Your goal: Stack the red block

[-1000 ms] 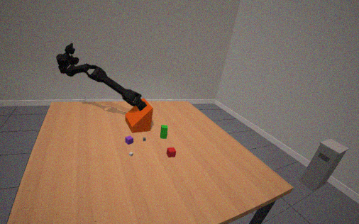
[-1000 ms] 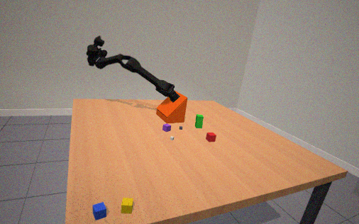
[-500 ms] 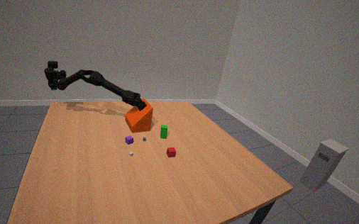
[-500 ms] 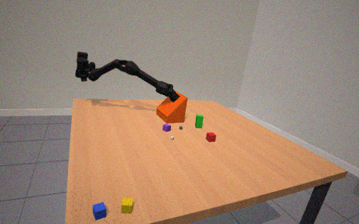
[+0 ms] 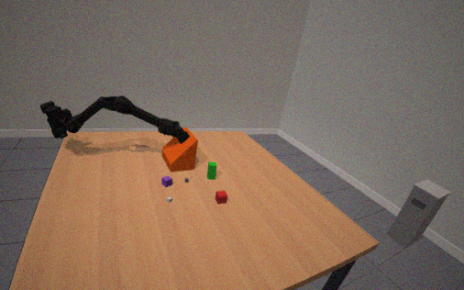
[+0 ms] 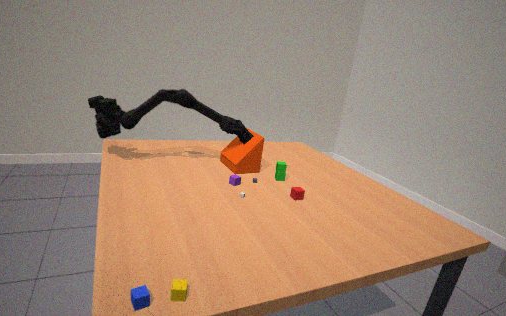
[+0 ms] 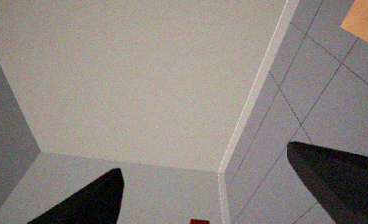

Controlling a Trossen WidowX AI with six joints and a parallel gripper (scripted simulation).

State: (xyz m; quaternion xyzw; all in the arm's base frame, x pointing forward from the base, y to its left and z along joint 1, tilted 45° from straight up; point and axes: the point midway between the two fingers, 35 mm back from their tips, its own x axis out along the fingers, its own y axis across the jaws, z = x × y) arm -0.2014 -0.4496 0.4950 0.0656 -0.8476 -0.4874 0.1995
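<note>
Right now the red block is 62 cm ahead of my gripper tip, 76 cm to the left of it and 17 cm below it. Round my gripper tip: blue cube: 101 cm ahead, 12 cm to the left, 17 cm below; yellow cube: 101 cm ahead, 20 cm to the left, 17 cm below; purple cube: 45 cm ahead, 55 cm to the left, 17 cm below.
</note>
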